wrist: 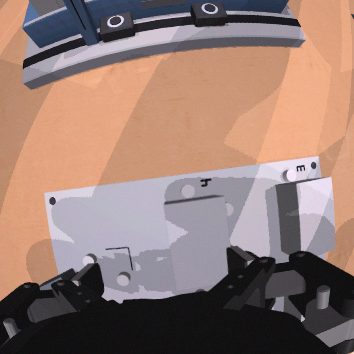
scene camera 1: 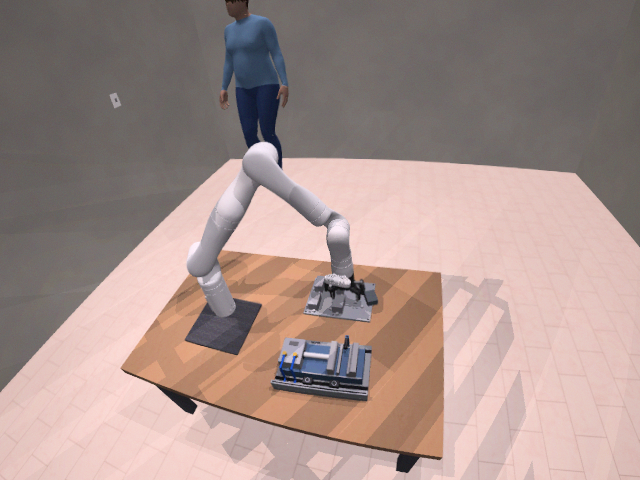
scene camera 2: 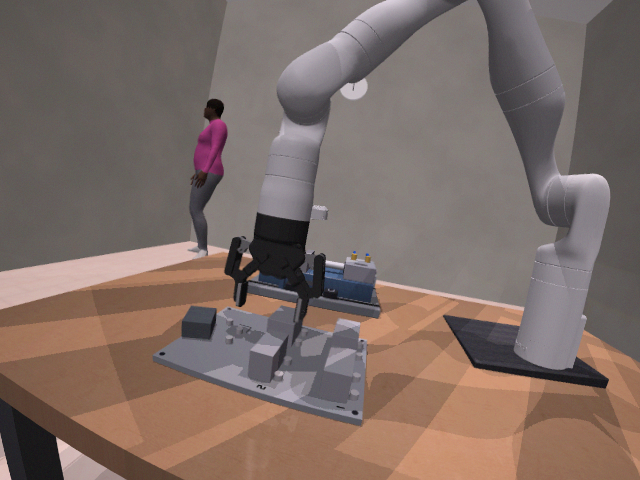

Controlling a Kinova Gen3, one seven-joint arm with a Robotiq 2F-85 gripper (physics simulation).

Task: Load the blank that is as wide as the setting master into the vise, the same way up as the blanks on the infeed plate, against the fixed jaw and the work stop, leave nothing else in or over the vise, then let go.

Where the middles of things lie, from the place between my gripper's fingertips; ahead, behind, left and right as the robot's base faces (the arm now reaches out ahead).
Now: the grey infeed plate [scene camera 2: 226, 365] 30 mm behind my hand, 30 mm to the left of it and 40 mm below it. Also, from my hand: blue vise body [scene camera 1: 313, 365]: 10 mm behind, 270 mm to the right; setting master [scene camera 2: 199, 322]: 90 mm ahead, 40 mm to the left, 20 mm below.
